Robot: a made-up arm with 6 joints. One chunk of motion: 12 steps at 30 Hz.
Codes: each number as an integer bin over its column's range. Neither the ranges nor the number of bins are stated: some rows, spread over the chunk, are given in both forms.
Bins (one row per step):
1: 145 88 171 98 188 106
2: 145 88 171 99 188 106
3: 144 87 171 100 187 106
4: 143 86 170 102 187 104
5: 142 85 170 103 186 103
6: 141 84 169 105 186 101
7: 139 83 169 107 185 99
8: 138 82 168 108 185 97
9: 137 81 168 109 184 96
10: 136 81 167 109 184 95
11: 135 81 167 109 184 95
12: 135 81 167 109 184 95
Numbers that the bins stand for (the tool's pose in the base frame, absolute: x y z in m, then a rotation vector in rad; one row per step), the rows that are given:
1: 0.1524 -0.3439 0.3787 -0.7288 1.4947 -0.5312
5: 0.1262 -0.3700 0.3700 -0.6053 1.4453 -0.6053
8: 0.0914 -0.3961 0.3526 -0.4818 1.4206 -0.7535
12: 0.0653 -0.4048 0.3439 -0.4571 1.3959 -0.8029
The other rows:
2: 0.1524 -0.3439 0.3787 -0.7041 1.4947 -0.5312
3: 0.1436 -0.3526 0.3787 -0.6794 1.4700 -0.5312
4: 0.1349 -0.3613 0.3700 -0.6300 1.4700 -0.5806
6: 0.1175 -0.3787 0.3613 -0.5559 1.4453 -0.6547
7: 0.1001 -0.3874 0.3613 -0.5065 1.4206 -0.7041
9: 0.0827 -0.4048 0.3526 -0.4571 1.3959 -0.7782
10: 0.0740 -0.4048 0.3439 -0.4571 1.3959 -0.8029
11: 0.0653 -0.4048 0.3439 -0.4571 1.3959 -0.8029

